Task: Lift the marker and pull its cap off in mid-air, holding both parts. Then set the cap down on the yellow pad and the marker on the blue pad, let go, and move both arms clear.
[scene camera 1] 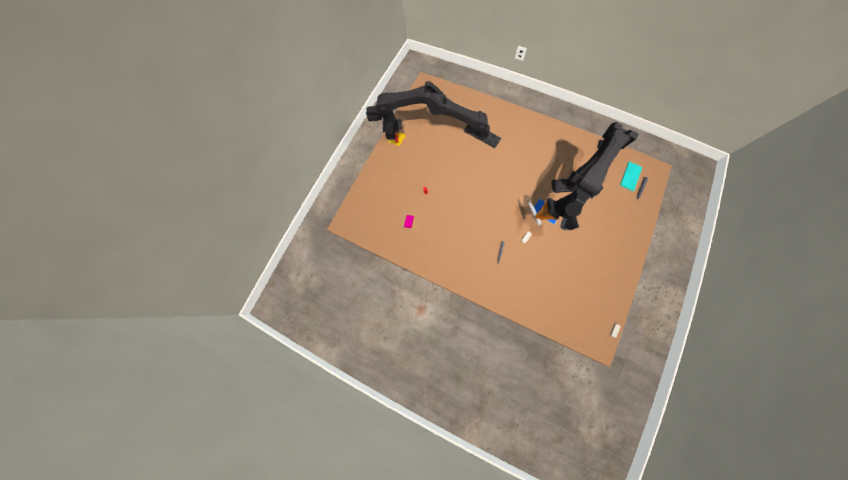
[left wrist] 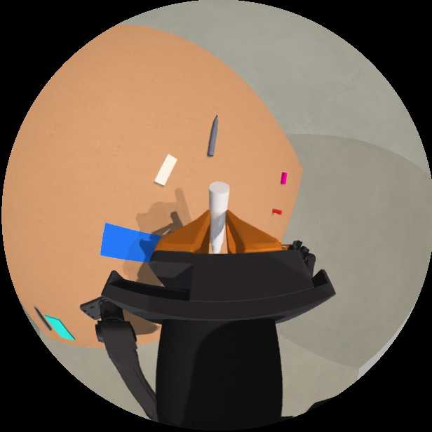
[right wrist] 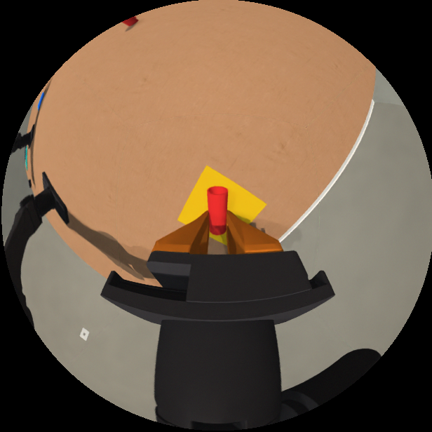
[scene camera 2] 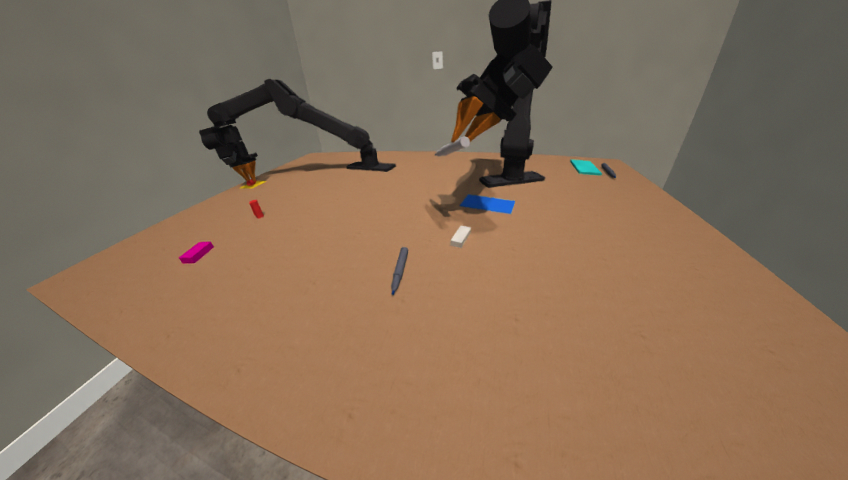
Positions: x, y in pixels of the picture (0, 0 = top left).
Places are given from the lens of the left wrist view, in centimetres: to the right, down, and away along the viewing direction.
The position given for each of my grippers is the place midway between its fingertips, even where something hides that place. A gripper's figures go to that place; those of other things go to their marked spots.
my left gripper point(left wrist: 217, 214): 0, 0, 13
blue pad point(left wrist: 119, 242): -20, 6, 21
